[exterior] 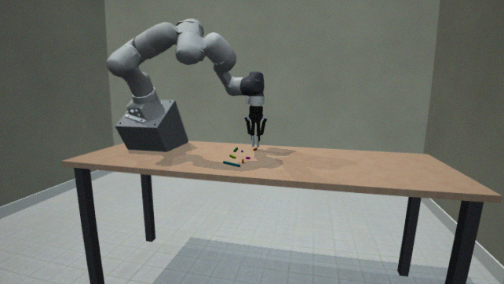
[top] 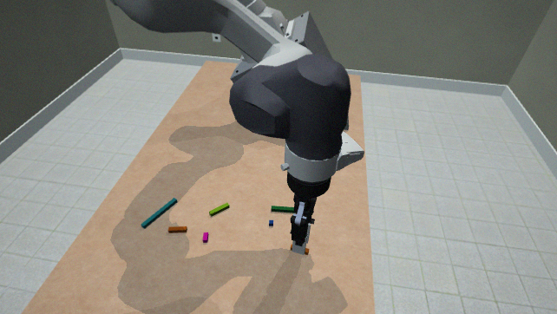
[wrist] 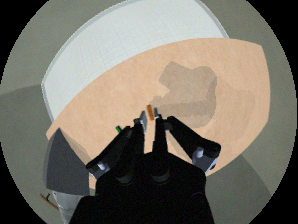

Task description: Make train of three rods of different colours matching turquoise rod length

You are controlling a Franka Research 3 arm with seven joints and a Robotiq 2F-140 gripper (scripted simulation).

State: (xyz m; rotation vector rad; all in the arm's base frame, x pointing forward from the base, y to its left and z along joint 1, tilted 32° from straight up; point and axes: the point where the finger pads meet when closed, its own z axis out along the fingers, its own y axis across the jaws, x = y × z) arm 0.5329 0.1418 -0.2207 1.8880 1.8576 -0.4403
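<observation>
Now: the blue rod 80 mm to the right of my hand, 50 mm below it and 50 mm behind it. Round my hand: green rod: 100 mm behind, 50 mm to the right, 50 mm below; then magenta rod: 210 mm to the right, 50 mm below, 30 mm ahead; then lime rod: 210 mm to the right, 50 mm below, 50 mm behind.
</observation>
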